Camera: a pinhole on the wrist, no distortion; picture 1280 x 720 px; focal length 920.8 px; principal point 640.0 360.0 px. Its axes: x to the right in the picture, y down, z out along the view. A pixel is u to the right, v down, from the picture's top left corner.
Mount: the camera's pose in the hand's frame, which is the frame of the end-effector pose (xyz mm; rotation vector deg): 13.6 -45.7 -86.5 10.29 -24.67 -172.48
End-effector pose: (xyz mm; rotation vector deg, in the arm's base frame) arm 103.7 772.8 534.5 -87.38 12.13 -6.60
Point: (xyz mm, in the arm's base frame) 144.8 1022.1 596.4
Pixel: 624.2 646.1
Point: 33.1 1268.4 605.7
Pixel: 854.4 596.5
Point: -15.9 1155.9 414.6
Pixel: 891.7 221.4
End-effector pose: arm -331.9 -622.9 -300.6 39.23 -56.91 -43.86
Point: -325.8 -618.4 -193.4
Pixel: outside the picture
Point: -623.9 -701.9 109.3
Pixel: 264.6 218.2
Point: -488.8 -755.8 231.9
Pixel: outside the picture
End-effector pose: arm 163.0 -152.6 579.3 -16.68 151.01 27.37
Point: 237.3 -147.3 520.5
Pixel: 821.4 526.5
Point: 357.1 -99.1 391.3
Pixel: 832.2 636.4
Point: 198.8 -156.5 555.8
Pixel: 776.1 409.8
